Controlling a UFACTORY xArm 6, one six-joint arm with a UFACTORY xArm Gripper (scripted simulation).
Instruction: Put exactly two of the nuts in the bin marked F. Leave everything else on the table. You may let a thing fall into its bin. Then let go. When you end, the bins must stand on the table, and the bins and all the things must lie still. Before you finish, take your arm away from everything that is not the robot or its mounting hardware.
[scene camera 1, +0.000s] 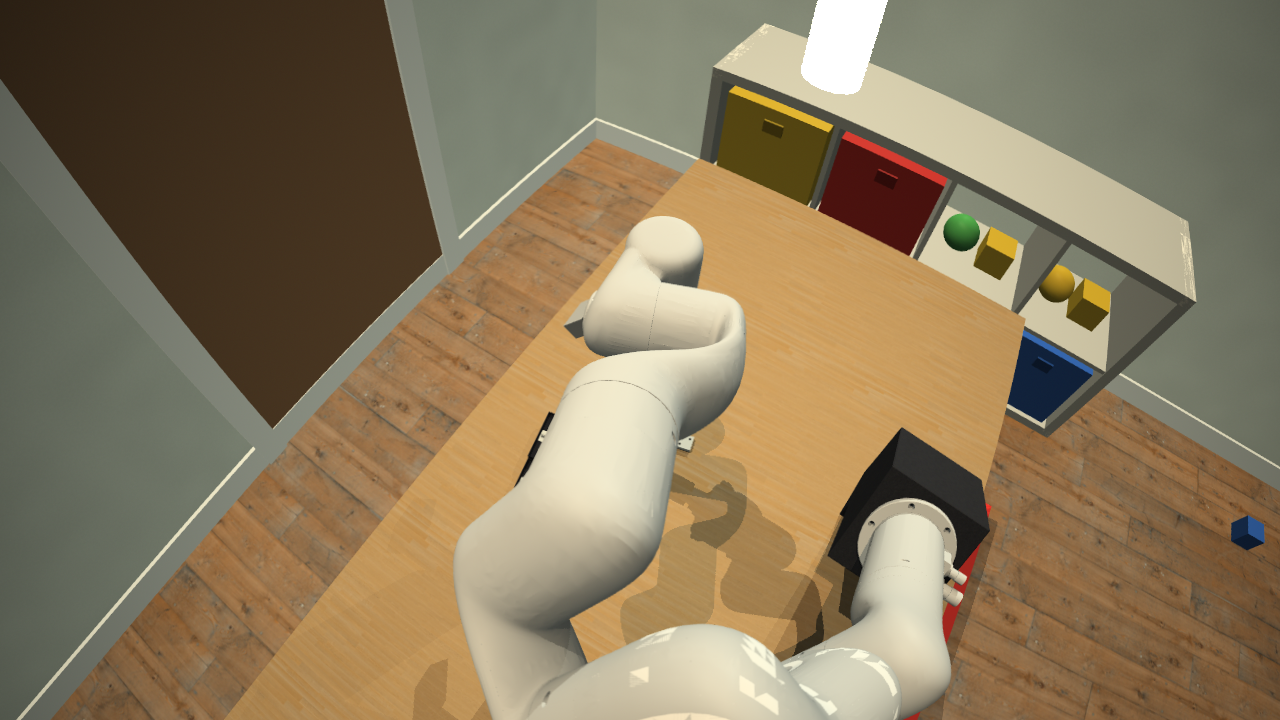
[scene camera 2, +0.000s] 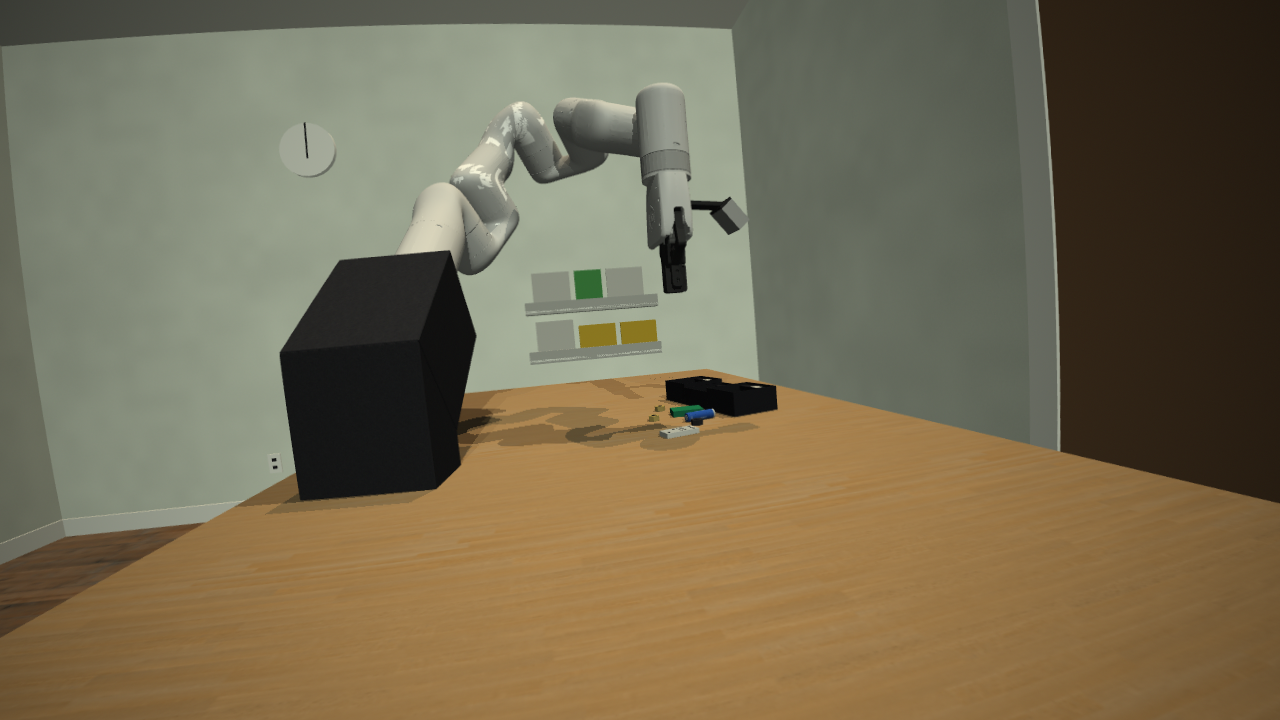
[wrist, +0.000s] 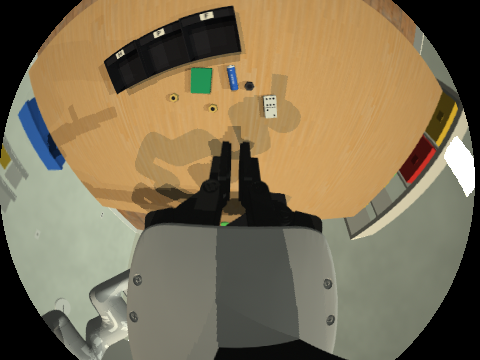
In view: my gripper (scene camera 2: 675, 292).
My gripper shows as well in the wrist view (wrist: 235, 154).
